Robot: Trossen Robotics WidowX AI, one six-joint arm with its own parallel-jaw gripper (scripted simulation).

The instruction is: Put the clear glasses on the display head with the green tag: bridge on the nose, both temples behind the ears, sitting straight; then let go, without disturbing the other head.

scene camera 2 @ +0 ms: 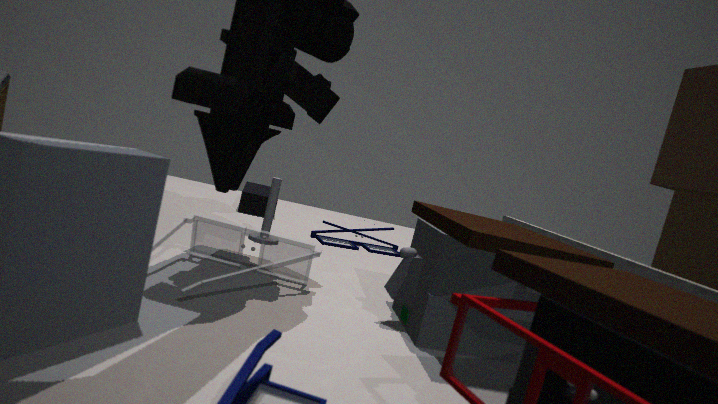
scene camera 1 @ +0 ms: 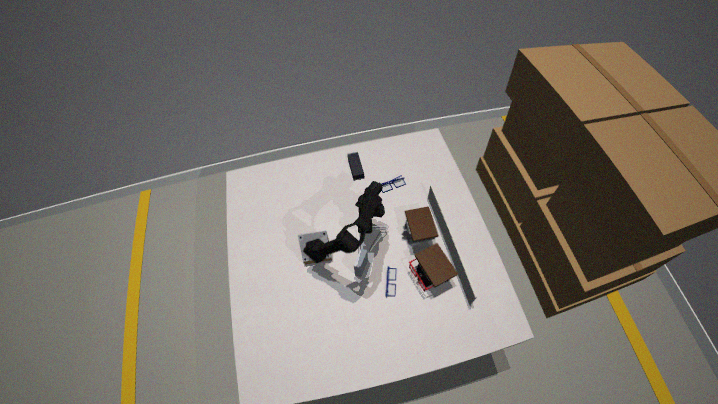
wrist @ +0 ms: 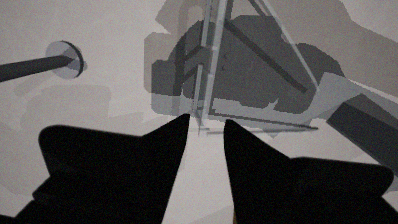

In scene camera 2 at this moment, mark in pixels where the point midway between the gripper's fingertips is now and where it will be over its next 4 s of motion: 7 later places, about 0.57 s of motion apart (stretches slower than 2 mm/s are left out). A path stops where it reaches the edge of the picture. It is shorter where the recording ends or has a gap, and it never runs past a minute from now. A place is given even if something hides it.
The gripper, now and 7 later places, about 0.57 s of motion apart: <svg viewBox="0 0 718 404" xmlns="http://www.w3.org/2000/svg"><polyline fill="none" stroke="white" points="226,190 223,217 218,242 215,242 234,169 245,144 246,139 235,142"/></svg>
